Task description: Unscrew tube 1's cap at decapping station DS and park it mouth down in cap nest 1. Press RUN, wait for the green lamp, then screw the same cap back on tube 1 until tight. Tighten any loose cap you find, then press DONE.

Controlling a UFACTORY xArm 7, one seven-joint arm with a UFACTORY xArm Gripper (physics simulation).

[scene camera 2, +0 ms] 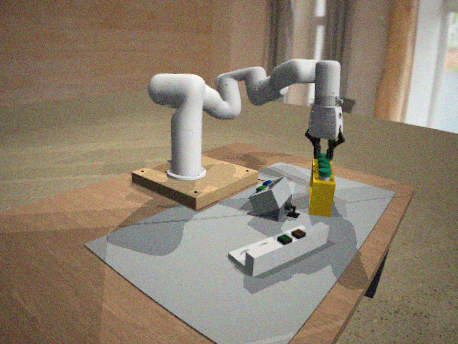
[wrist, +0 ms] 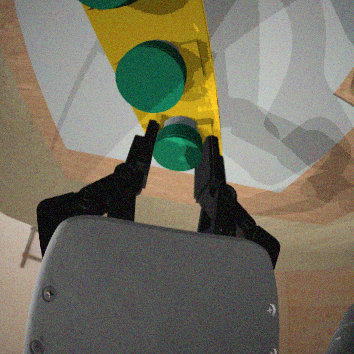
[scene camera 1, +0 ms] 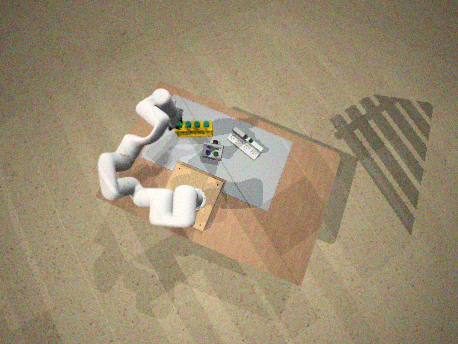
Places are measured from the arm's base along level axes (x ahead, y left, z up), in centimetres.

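Pixels of known places: gripper, fingertip midpoint: (wrist: 178,141) (scene camera 1: 179,125); arm's base at its link origin: (scene camera 2: 186,173).
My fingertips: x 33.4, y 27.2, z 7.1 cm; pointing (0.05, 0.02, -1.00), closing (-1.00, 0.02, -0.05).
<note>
For each thing: its top centre in the pictures, then the offset to it from my fingertips. "spot": a spot on its surface instead. Level surfaces: height alone.
- yellow rack at its top centre: (wrist: 139,21) (scene camera 2: 323,167) (scene camera 1: 193,125) dy -7.1, dx +3.7, dz -0.1 cm
- green end cap at its top centre: (wrist: 176,155) dy -0.2, dx +0.0, dz +1.7 cm
- neighbouring green cap at its top centre: (wrist: 148,82) dy -4.8, dx +2.5, dz +1.7 cm
- white block at its top centre: (scene camera 2: 282,229) (scene camera 1: 245,141) dy -38.3, dx +10.5, dz -5.1 cm
- grey box at its top centre: (scene camera 2: 272,181) (scene camera 1: 212,148) dy -23.2, dx -3.2, dz -2.0 cm
- grey mat at its surface level: dz -10.4 cm
- wooden table at its surface level: dz -10.7 cm
- small black part at a spot on its surface: (scene camera 2: 293,213) spot: dy -21.8, dx +3.5, dz -9.8 cm
The yellow rack (scene camera 1: 195,133) (scene camera 2: 320,201) (wrist: 160,27) holds several upright tubes with green caps. My gripper (scene camera 1: 177,125) (scene camera 2: 323,156) (wrist: 178,141) points down at the rack's far end and is shut on the green end cap (wrist: 178,150), one finger on each side. The cap sits over a grey tube neck; whether it is loose cannot be told. The neighbouring green cap (wrist: 151,76) stands clear of the fingers. A white block (scene camera 1: 256,146) (scene camera 2: 280,257) has round recesses and small green and brown squares. A grey box (scene camera 1: 213,151) (scene camera 2: 274,200) carries blue and green buttons.
The rack, grey box and white block stand on a grey mat (scene camera 1: 272,175) (scene camera 2: 165,285) on the wooden table (scene camera 1: 312,200) (scene camera 2: 40,260). A small black part (scene camera 2: 293,213) lies behind the grey box. The arm's base stands on a wooden board (scene camera 1: 210,215) (scene camera 2: 197,196).
</note>
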